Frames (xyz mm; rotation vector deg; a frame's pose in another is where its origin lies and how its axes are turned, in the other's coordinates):
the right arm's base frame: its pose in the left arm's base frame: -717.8 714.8 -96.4 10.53 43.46 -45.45
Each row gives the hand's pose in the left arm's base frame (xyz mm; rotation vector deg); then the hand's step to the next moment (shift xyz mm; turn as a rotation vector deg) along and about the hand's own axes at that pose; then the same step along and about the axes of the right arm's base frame.
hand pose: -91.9 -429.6 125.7 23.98 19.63 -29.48
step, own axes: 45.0 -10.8 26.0 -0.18 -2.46 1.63
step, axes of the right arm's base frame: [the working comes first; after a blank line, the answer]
step, axes of the left arm's base frame: 36.4 -38.6 0.5 -1.13 -2.63 0.75

38.6 -1.6 36.4 0.49 -2.73 1.03
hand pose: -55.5 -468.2 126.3 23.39 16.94 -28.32
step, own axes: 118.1 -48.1 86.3 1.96 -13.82 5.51
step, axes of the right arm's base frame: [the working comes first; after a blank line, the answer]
step, axes of the left arm's base frame: 89.8 -123.9 17.6 -4.47 -14.33 -0.10

100.6 -26.0 113.7 6.29 -13.17 3.50
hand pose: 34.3 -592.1 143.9 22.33 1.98 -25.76
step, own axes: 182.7 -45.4 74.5 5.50 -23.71 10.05
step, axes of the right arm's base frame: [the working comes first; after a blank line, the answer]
step, axes of the left arm's base frame: 141.2 -141.7 31.2 -5.77 -25.69 0.13

125.2 -4.0 159.1 12.09 -22.08 7.72
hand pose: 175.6 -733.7 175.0 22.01 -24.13 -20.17
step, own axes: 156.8 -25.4 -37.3 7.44 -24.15 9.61
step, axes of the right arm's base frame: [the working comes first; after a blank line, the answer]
step, axes of the left arm's base frame: 144.7 -74.8 8.7 -4.01 -26.74 0.20

103.5 48.1 116.6 13.44 -21.59 9.16
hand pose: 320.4 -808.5 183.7 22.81 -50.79 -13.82
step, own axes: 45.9 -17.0 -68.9 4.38 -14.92 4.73
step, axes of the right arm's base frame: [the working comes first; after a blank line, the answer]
step, axes of the left arm's base frame: 81.8 -15.8 -14.2 -1.66 -16.15 -0.71

56.1 48.1 41.0 9.04 -12.41 5.35
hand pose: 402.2 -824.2 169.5 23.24 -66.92 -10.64
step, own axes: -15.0 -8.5 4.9 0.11 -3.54 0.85
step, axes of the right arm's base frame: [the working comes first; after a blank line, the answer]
step, axes of the left arm's base frame: -9.7 -3.6 -14.6 -0.50 -3.45 -1.05

7.5 -7.6 -14.4 2.47 -2.64 0.41
